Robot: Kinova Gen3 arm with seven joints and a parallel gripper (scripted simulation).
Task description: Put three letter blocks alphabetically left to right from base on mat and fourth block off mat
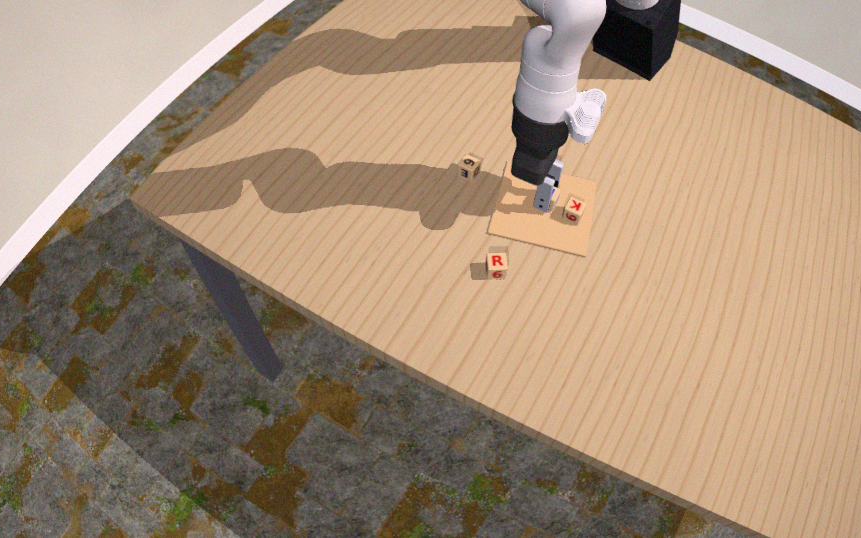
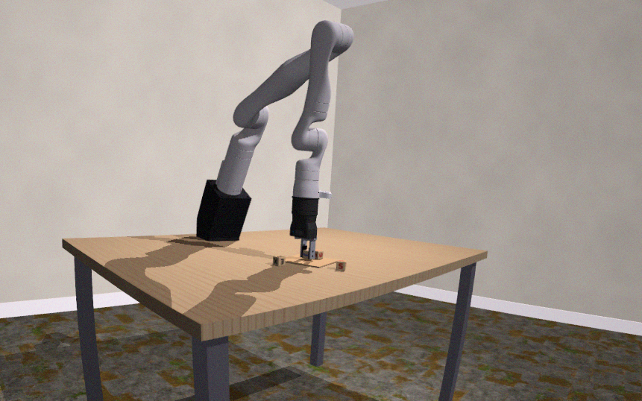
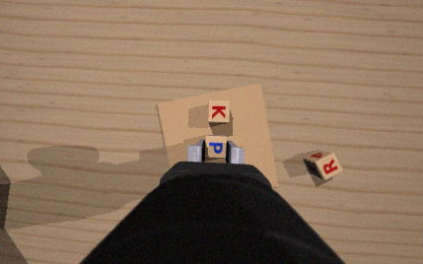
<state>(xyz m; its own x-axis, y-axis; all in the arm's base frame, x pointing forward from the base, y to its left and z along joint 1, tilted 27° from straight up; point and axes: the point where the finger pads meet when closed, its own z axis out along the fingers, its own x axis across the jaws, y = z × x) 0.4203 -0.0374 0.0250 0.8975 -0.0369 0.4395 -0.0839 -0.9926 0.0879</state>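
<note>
My hand is 20 mm above the tan mat. The rest, counted from my hand: block (10 mm behind, 120 mm to the right, 10 mm below).
</note>
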